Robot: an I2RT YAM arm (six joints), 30 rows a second.
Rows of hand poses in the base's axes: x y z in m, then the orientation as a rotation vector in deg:
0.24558 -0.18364 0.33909 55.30 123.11 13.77
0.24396 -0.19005 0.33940 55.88 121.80 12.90
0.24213 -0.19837 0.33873 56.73 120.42 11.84
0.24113 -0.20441 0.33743 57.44 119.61 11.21
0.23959 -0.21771 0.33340 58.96 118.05 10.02
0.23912 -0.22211 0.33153 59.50 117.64 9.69
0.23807 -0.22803 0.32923 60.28 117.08 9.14
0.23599 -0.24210 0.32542 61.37 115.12 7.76
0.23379 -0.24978 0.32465 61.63 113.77 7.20
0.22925 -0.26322 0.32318 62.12 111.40 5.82
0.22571 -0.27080 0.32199 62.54 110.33 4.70
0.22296 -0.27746 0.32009 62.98 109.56 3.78
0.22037 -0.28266 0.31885 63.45 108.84 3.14
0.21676 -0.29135 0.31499 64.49 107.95 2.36
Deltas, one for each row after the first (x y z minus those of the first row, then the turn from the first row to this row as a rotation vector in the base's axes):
-0.00162 -0.00641 0.00031 -0.60 -0.75 -1.10
-0.00345 -0.01473 -0.00036 -1.23 -1.41 -2.47
-0.00445 -0.02077 -0.00166 -1.52 -1.71 -3.41
-0.00599 -0.03407 -0.00569 -1.98 -2.24 -5.31
-0.00646 -0.03847 -0.00756 -2.05 -2.31 -5.90
-0.00751 -0.04439 -0.00986 -2.19 -2.37 -6.77
-0.00959 -0.05846 -0.01367 -3.02 -3.30 -8.64
-0.01179 -0.06614 -0.01444 -3.54 -4.21 -9.50
-0.01633 -0.07958 -0.01591 -4.69 -5.67 -11.18
-0.01987 -0.08716 -0.01710 -5.47 -6.11 -12.23
-0.02262 -0.09382 -0.01900 -6.05 -6.33 -13.10
-0.02521 -0.09902 -0.02024 -6.40 -6.58 -13.89
-0.02882 -0.10771 -0.02410 -6.63 -6.69 -15.15

